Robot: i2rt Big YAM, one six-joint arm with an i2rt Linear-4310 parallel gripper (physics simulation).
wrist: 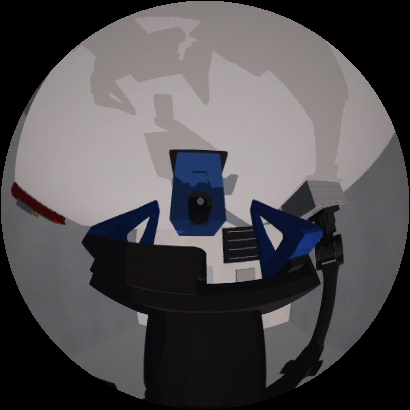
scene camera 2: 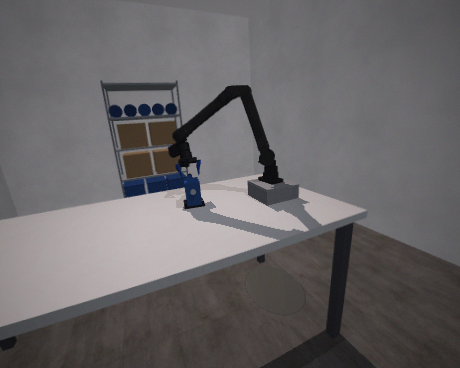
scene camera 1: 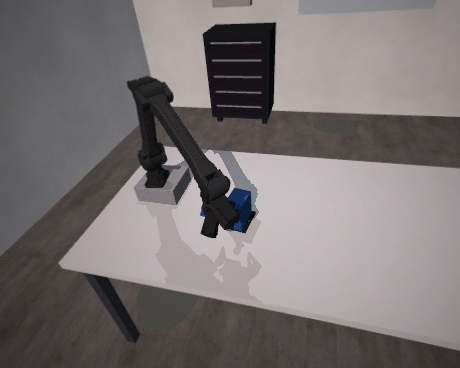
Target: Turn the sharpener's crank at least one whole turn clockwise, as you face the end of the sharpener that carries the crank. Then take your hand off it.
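Seen in the pictures: gripper, fingertip midpoint: (wrist: 204, 204) (scene camera 2: 190, 176); arm's base at its link origin: (wrist: 322, 211) (scene camera 2: 270, 180) (scene camera 1: 157, 180).
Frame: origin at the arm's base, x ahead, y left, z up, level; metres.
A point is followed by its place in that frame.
The blue sharpener (scene camera 1: 243, 206) @[z 0.037, x 0.419, y -0.213 m] (scene camera 2: 192, 185) @[z 0.035, x 0.409, y -0.121 m] (wrist: 197, 167) @[z -0.037, x 0.374, y -0.231 m] stands upright on its dark base on the white table. The black crank knob (wrist: 200, 214) @[z 0.060, x 0.356, y -0.283 m] with a pale round centre shows on the sharpener's near end in the wrist view; the gripper largely hides the crank in scene camera 1, and the sharpener's body largely hides it in scene camera 2. My gripper (scene camera 2: 192, 175) @[z 0.046, x 0.355, y -0.271 m] (wrist: 204, 204) @[z 0.046, x 0.355, y -0.271 m] is open and empty. Its blue fingers stand wide apart, one on each side of the knob in the wrist view. In scene camera 2 the fingertips are close to the sharpener's top. Contact cannot be made out.
The arm's grey base block (scene camera 1: 159, 195) @[z -0.031, x 0.023, y -0.075 m] (scene camera 2: 274, 194) @[z -0.032, x 0.083, y 0.116 m] (wrist: 320, 195) @[z -0.028, x 0.056, y -0.080 m] stands on the table (scene camera 1: 350, 240) @[z -0.081, x 0.826, y -0.267 m] (scene camera 2: 100, 240) @[z -0.081, x 0.841, y -0.048 m]. A dark drawer cabinet (scene camera 1: 240, 70) stands on the floor behind the table. A shelf rack (scene camera 2: 140, 87) with boxes stands by the wall in scene camera 2.
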